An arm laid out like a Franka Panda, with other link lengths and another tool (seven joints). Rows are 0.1 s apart.
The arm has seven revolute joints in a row. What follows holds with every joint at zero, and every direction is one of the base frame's. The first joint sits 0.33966 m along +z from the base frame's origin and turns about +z. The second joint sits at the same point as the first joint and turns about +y. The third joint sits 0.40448 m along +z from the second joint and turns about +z. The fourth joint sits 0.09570 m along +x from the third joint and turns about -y. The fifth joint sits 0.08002 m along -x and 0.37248 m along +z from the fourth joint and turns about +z. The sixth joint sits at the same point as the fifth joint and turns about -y. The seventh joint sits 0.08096 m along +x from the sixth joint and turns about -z. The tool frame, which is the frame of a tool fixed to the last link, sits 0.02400 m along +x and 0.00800 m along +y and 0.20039 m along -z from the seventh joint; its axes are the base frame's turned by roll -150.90, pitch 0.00 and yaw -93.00 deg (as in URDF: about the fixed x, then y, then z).
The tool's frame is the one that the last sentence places.
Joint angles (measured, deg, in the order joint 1, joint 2, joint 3, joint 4, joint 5, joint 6, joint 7), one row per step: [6.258, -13.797, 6.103, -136.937, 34.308, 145.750, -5.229]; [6.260, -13.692, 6.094, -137.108, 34.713, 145.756, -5.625]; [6.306, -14.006, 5.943, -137.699, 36.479, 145.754, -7.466]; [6.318, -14.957, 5.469, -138.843, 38.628, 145.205, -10.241]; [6.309, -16.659, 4.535, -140.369, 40.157, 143.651, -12.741]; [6.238, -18.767, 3.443, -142.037, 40.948, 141.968, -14.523]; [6.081, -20.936, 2.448, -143.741, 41.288, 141.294, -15.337]
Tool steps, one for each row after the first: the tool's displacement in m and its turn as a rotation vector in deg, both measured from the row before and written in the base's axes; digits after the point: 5 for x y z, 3 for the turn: [-0.00049, 0.00004, -0.00235, 0.142, 0.181, 0.100]; [-0.00318, -0.00048, -0.00171, 0.725, -0.164, 0.467]; [-0.00787, -0.00306, -0.00193, 0.838, -0.134, 0.927]; [-0.01304, -0.00606, -0.00113, 0.825, 0.299, 1.082]; [-0.01474, -0.00791, 0.00029, 0.685, 0.286, 0.783]; [-0.01264, -0.00991, 0.00172, 0.472, -0.218, -0.273]
